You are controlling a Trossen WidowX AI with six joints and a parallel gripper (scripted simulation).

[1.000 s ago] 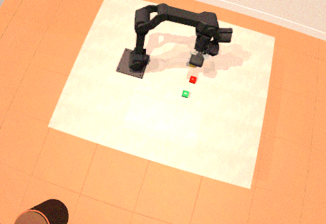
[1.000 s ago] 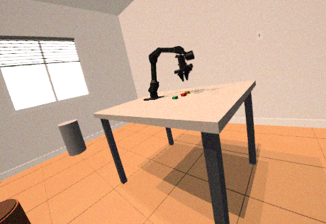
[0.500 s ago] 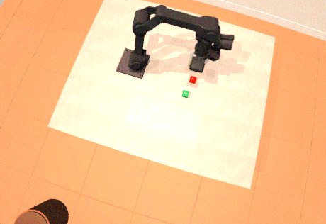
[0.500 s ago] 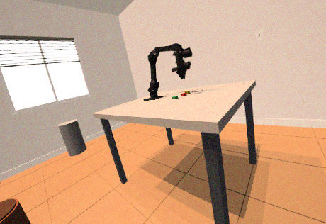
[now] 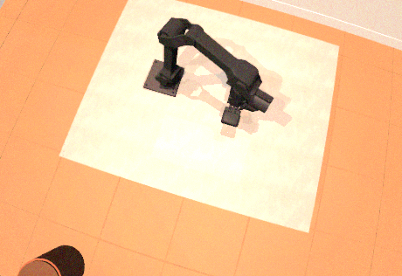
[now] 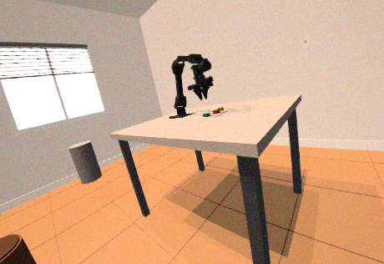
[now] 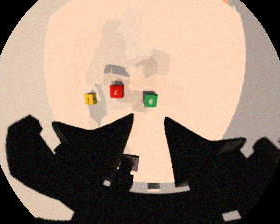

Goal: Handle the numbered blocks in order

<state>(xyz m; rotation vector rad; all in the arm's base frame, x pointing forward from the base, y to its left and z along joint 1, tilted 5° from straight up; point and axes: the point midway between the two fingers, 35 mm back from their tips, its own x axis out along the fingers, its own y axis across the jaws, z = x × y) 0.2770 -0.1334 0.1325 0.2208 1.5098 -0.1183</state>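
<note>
Right now my gripper tip is 10 cm above the green block and 1 cm to the left of it. From my gripper tip the other things lie so: yellow block (17 cm to the left, 10 cm below, 3 cm ahead); then red block (10 cm below, 8 cm to the left, 3 cm ahead).
</note>
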